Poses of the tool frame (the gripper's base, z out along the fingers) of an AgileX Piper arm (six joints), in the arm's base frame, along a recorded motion.
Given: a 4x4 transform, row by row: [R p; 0 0 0 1], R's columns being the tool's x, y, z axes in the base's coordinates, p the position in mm. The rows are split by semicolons.
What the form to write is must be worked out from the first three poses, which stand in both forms.
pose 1, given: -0.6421 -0.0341 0.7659 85; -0.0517 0.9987 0.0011 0; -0.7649 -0.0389 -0.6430 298; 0 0 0 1
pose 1, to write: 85 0 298; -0.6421 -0.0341 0.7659; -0.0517 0.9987 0.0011; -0.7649 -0.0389 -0.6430
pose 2, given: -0.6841 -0.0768 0.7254 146; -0.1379 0.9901 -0.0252 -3; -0.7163 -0.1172 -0.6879 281; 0 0 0 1
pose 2, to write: 146 -3 281; -0.6841 -0.0768 0.7254; -0.1379 0.9901 -0.0252; -0.7163 -0.1172 -0.6879
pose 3, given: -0.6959 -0.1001 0.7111 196; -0.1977 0.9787 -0.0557 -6; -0.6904 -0.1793 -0.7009 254; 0 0 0 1
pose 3, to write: 196 -6 254; -0.6959 -0.1001 0.7111; -0.1977 0.9787 -0.0557; -0.6904 -0.1793 -0.7009
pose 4, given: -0.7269 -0.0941 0.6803 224; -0.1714 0.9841 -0.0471 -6; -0.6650 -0.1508 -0.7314 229; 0 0 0 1
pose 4, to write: 224 -6 229; -0.7269 -0.0941 0.6803; -0.1714 0.9841 -0.0471; -0.6650 -0.1508 -0.7314
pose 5, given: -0.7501 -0.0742 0.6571 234; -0.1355 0.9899 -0.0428 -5; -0.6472 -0.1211 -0.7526 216; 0 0 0 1
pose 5, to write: 234 -5 216; -0.7501 -0.0742 0.6571; -0.1355 0.9899 -0.0428; -0.6472 -0.1211 -0.7526
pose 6, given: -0.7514 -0.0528 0.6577 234; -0.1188 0.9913 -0.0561 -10; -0.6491 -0.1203 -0.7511 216; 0 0 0 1
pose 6, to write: 234 -10 216; -0.7514 -0.0528 0.6577; -0.1188 0.9913 -0.0561; -0.6491 -0.1203 -0.7511
